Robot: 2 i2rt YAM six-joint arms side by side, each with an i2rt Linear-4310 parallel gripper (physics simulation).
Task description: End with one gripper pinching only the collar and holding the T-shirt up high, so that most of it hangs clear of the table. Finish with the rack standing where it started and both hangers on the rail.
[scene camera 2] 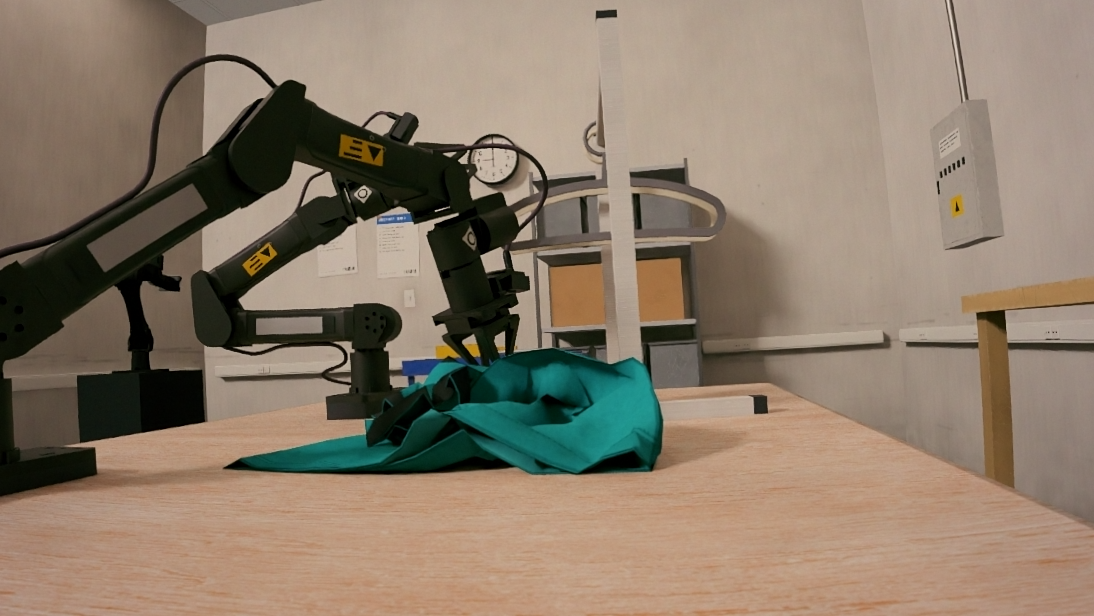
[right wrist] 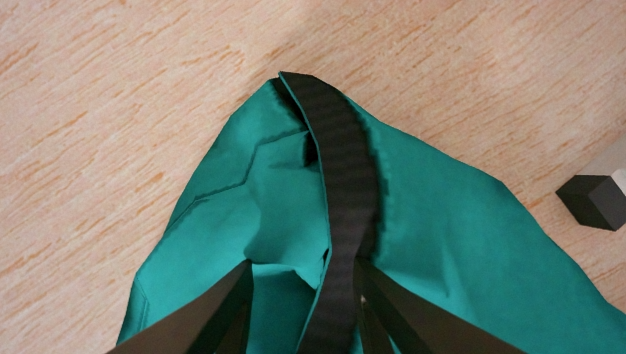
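The teal T-shirt (scene camera 2: 566,428) (right wrist: 430,210) lies crumpled on the table, with a raised fold at its right in the scene view. A black band, seemingly its collar (scene camera 2: 401,417) (right wrist: 347,175), curves down the right wrist view. My right gripper (scene camera 2: 486,356) (right wrist: 303,271) points down at the shirt, fingers partly open; the band passes near its right-hand finger in the wrist view, not clamped. My left gripper is up behind the right arm, fingers mostly hidden, apparently open. The white rack (scene camera 2: 621,229) stands upright behind the shirt. A grey hanger (scene camera 2: 718,212) hangs there; a second cannot be told apart.
The rack's foot (scene camera 2: 711,406) ends in a black cap (scene camera 2: 759,404) (right wrist: 592,200), right of the shirt in both views. The left arm's base (scene camera 2: 359,405) stands behind the shirt's left part. The wooden table (scene camera 2: 535,543) narrows toward the back. A shelf unit stands beyond it.
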